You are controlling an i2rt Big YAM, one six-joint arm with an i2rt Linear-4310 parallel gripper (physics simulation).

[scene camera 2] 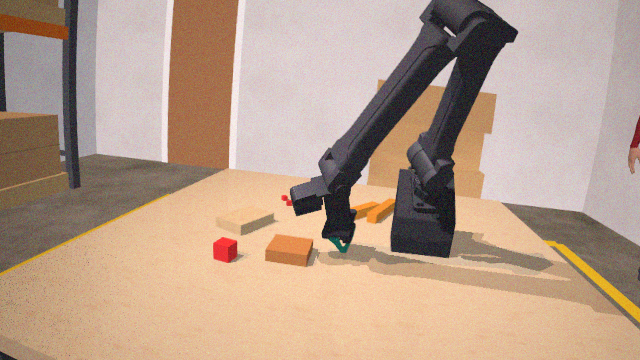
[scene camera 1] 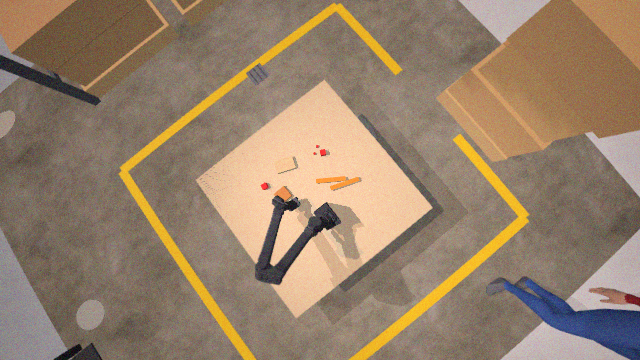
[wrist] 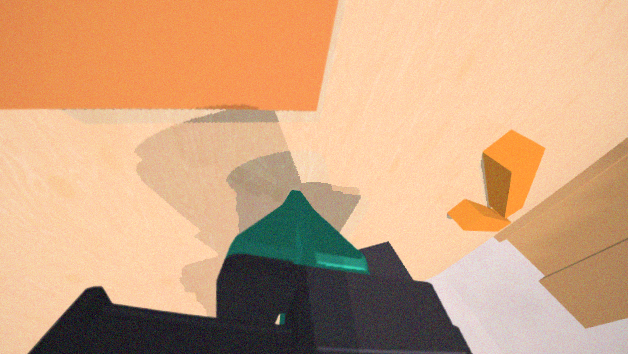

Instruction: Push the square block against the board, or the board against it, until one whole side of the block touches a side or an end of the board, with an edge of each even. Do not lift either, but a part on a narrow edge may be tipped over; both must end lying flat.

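Places are measured from the arm's base along level axes (x right, y back, z down), in metres.
Where they show: gripper, between the fingertips: (scene camera 2: 343, 252) (scene camera 1: 299, 202) (wrist: 294, 197); arm's base, origin of its link: (scene camera 2: 427, 192) (scene camera 1: 327, 217).
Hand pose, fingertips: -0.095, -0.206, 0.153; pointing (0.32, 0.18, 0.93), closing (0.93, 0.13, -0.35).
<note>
Things, the pixels of their centre, and the offset from my fingertips, as dx, dy, dz.
- square block, middle of its body: (scene camera 2: 290, 249) (scene camera 1: 283, 194) -0.053, -0.127, -0.014
- board, middle of its body: (scene camera 2: 245, 219) (scene camera 1: 285, 164) +0.109, -0.288, -0.014
The square block (scene camera 1: 283, 192) (scene camera 2: 289, 244) (wrist: 165, 55) is orange-brown and lies flat on the table. The board (scene camera 1: 286, 164) (scene camera 2: 245, 219) is pale wood and also lies flat, apart from the block and turned at a different angle; it does not show in the wrist view. My gripper (scene camera 1: 296, 201) (scene camera 2: 343, 250) (wrist: 294, 197) is shut and empty, its green fingertips pointing down close to the table. It is beside the block on the side toward the robot base, with a small gap in the wrist view. Exact fingertip height is hard to tell.
A red cube (scene camera 1: 265, 186) (scene camera 2: 225, 249) stands near the block, on the side away from the base. Two orange bars (scene camera 1: 331, 180) (scene camera 1: 352, 181) (scene camera 2: 381, 210) (wrist: 520, 155) lie close together past the gripper. Another red cube (scene camera 1: 323, 152) lies with two tiny red pieces beyond the board.
</note>
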